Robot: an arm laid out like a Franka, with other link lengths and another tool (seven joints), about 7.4 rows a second.
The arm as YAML. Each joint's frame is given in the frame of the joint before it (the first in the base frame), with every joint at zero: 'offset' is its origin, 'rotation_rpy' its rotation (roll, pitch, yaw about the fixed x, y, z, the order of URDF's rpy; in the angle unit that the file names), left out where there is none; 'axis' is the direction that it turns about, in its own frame. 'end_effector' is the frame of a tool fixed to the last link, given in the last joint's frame.
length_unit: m
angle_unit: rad
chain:
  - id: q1
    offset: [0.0, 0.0, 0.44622]
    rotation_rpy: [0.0, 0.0, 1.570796]
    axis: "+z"
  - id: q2
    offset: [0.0, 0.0, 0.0]
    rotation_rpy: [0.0, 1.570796, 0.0]
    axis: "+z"
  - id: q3
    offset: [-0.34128, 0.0, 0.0]
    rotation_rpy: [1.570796, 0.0, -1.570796]
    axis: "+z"
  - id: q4
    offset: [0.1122, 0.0, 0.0]
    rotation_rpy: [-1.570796, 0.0, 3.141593]
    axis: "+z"
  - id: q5
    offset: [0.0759, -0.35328, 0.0]
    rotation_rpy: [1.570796, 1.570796, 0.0]
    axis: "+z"
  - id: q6
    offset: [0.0, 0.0, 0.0]
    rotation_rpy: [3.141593, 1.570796, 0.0]
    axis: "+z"
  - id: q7
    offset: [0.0, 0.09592, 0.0]
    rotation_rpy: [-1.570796, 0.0, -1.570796]
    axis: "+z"
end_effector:
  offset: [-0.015, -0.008, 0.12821]
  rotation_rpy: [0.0, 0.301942, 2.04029]
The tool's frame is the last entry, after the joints.
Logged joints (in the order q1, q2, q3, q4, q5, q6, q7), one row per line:
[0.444 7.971 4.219 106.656 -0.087 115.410 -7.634]
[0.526 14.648 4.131 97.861 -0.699 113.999 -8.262]
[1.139 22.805 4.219 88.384 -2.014 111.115 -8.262]
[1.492 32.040 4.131 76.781 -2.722 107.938 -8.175]
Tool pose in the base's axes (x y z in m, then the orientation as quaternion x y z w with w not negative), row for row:
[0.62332 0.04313 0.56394 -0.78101 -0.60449 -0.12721 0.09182]
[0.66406 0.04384 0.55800 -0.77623 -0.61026 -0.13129 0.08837]
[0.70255 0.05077 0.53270 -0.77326 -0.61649 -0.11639 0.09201]
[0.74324 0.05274 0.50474 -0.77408 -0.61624 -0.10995 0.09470]
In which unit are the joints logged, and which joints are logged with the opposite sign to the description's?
The joints are logged in degrees. Opposite sign: q4.
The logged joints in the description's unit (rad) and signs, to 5 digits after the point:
[0.00775 0.13912 0.07364 -1.86150 -0.00152 2.01428 -0.13324]
[0.00918 0.25566 0.07210 -1.70800 -0.01220 1.98966 -0.14420]
[0.01988 0.39802 0.07364 -1.54259 -0.03515 1.93932 -0.14420]
[0.02604 0.55920 0.07210 -1.34008 -0.04751 1.88387 -0.14268]

